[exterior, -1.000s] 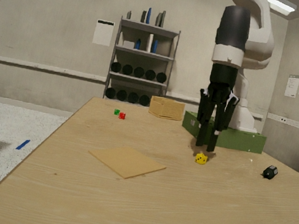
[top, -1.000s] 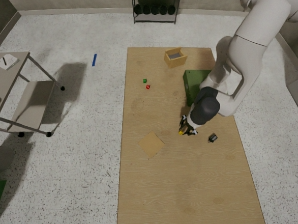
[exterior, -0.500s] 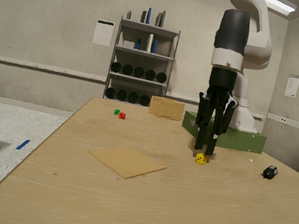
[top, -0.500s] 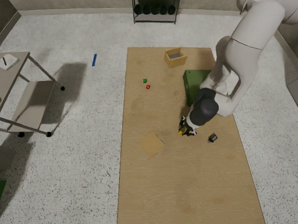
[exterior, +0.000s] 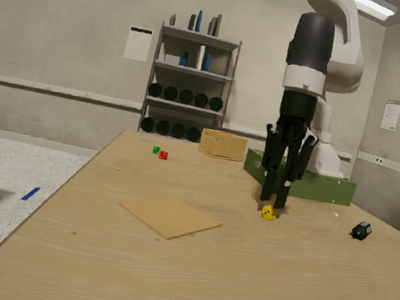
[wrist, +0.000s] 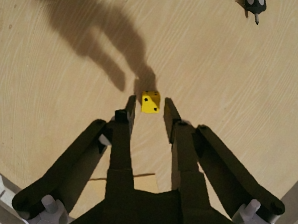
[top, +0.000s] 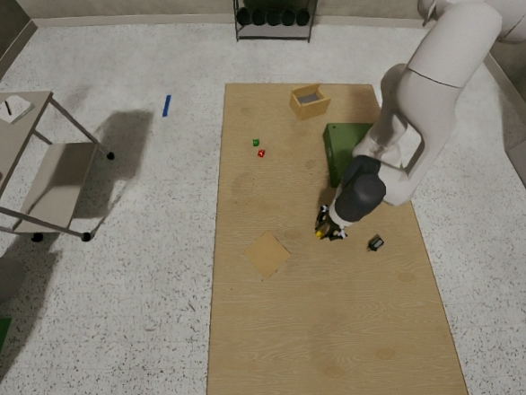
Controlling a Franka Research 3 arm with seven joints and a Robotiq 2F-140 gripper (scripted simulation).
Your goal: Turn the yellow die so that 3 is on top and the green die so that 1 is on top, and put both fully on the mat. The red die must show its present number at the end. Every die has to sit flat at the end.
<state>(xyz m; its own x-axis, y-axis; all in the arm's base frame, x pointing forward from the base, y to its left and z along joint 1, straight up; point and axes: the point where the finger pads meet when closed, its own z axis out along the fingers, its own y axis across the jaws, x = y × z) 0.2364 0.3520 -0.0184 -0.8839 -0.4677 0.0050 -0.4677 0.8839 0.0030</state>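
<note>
My gripper is now 5 cm above the yellow die. Also, from my hand: black object (23 cm behind, 5 cm to the left, 5 cm below); tan mat (22 cm ahead, 8 cm to the left, 6 cm below); red die (40 cm to the right, 25 cm ahead, 5 cm below).
</note>
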